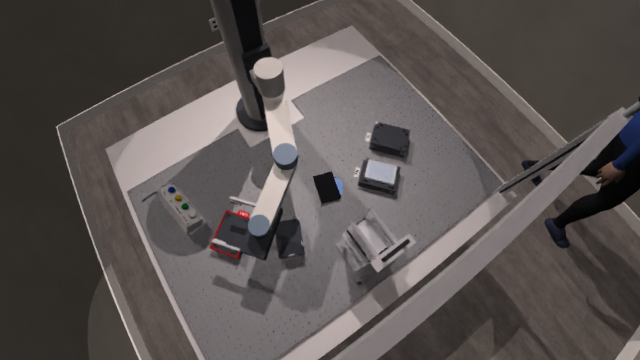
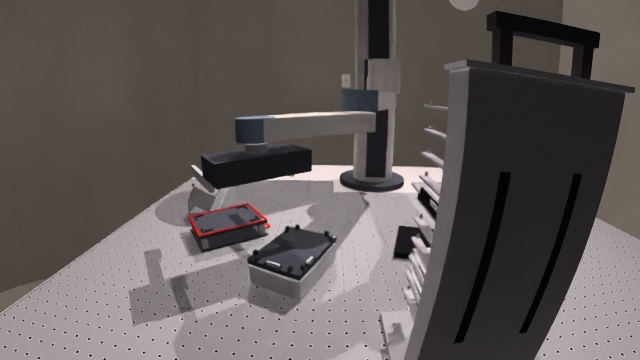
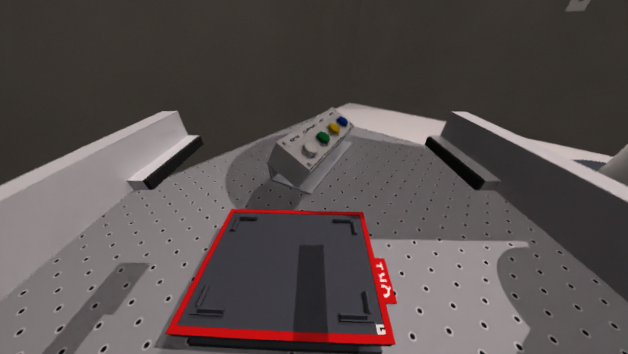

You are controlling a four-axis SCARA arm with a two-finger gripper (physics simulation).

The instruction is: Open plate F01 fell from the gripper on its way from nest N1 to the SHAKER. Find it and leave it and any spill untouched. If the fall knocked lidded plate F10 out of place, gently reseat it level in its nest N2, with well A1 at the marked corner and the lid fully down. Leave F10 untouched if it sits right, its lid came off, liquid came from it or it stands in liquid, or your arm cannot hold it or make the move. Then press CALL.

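Places are measured from the arm's base along level axes (x ahead, y left, z up), in centimetres.
Pixels of known places: gripper, fingertip midpoint: [image 1: 221, 218] [image 3: 314, 127]; arm's base, origin of the base link: [image 1: 262, 110] [image 2: 371, 181].
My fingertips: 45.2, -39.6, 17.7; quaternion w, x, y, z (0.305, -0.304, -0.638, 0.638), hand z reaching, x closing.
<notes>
Ahead of a thing's pixels: the offset from my fingertips to its top centre, as dx, dy, dz. "*": to the spot under its first point. Level surfaces: height alone.
My gripper [image 1: 221, 221] [image 3: 314, 127] is open and empty, above the red-rimmed tray, with the button box @[-18.9, -14.2, -8.0] [image 1: 181, 207] [image 3: 314, 145] beyond it. The box has blue, yellow, green and white buttons; the CALL label is not readable. A flat black plate-like thing @[+6.7, +42.3, -15.0] [image 1: 326, 188] [image 2: 406, 242], probably F01, lies on the table with a blue patch @[dz -16.2] [image 1: 339, 186] at its edge. A pale lidded plate @[+15.1, +64.5, -10.2] [image 1: 382, 172], probably F10, is on a dark nest @[* +19.5, +60.8, -15.9] [image 1: 378, 188]; its exact seating is too small to tell. Another dark nest @[+3.9, +79.4, -10.1] [image 1: 390, 139] stands behind it, without a visible plate.
The red-rimmed tray @[+2.6, -0.9, -12.0] [image 1: 226, 252] [image 2: 227, 220] [image 3: 280, 332] is below my gripper. A grey box with a dark pinned top @[* +17.8, +17.1, -10.9] [image 1: 290, 239] [image 2: 292, 252], probably the SHAKER, stands beside it. A tall handled rack [image 1: 395, 251] [image 2: 520, 200] stands near the front edge. A person [image 1: 617, 165] stands beyond the barrier.
</notes>
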